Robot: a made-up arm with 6 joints.
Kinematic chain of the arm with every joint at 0, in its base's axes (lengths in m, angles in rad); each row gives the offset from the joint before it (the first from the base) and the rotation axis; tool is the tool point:
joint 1: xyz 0 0 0.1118 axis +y
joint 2: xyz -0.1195 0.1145 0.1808 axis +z
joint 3: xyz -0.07 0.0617 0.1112 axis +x
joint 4: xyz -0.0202 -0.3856 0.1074 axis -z
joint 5: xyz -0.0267 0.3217 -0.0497 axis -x
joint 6: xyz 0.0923 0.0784 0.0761 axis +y
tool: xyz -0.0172 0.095 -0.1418
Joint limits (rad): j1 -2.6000..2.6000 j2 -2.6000..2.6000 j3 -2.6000..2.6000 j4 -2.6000..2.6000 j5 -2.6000..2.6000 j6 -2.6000..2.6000
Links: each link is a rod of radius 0.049 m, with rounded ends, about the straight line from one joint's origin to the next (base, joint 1, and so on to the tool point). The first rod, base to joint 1, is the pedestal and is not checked.
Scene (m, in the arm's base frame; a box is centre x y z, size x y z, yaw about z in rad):
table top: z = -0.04
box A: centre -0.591 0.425 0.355 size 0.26 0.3 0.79 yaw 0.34
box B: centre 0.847 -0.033 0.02 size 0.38 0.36 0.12 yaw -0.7
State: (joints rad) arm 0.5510 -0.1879 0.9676 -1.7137 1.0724 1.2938
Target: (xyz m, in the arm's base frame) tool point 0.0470 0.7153 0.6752
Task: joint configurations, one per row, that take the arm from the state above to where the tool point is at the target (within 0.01 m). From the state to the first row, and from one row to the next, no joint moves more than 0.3 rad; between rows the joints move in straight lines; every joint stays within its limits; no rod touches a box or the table.
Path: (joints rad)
1: 0.6562 -0.4032 0.7625 -1.7080 0.8485 1.2614
2: 0.7613 -0.6185 0.5573 -1.7022 0.6246 1.2290
3: 0.8665 -0.8338 0.3522 -1.6965 0.4007 1.1966
4: 0.9717 -1.0491 0.1470 -1.6907 0.1768 1.1642
5: 1.0636 -1.1972 0.1907 -1.6279 0.3439 1.3807
6: 1.1555 -1.3453 0.2343 -1.5651 0.5110 1.5971
7: 1.2474 -1.4933 0.2779 -1.5023 0.6781 1.8136

